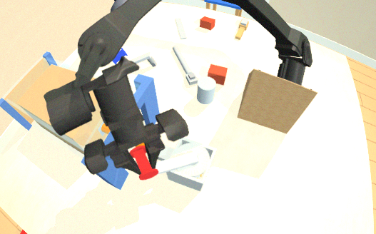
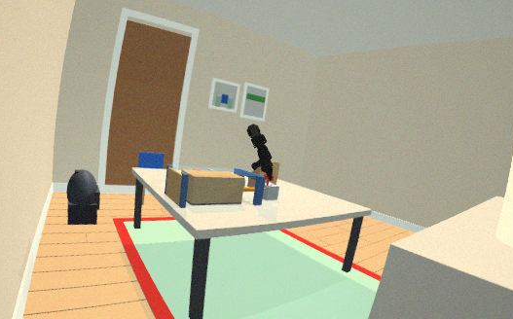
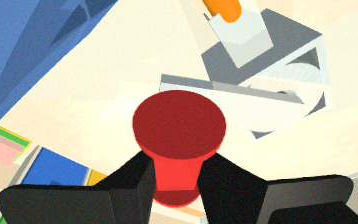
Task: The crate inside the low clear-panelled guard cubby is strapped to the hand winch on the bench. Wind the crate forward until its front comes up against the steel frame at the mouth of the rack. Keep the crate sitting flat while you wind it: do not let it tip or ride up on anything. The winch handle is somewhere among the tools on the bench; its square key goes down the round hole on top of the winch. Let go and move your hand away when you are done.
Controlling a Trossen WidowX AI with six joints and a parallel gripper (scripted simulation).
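The winch handle lies 2 cm behind my gripper tip, 3 cm to the right of it and 3 cm below it. The rest, counted from my gripper tip: grey winch: 8 cm behind, 8 cm to the right, 10 cm below; blue steel frame: 9 cm ahead, 8 cm to the right, 3 cm below; red spool-shaped grip: 1 cm ahead, 1 cm to the right.
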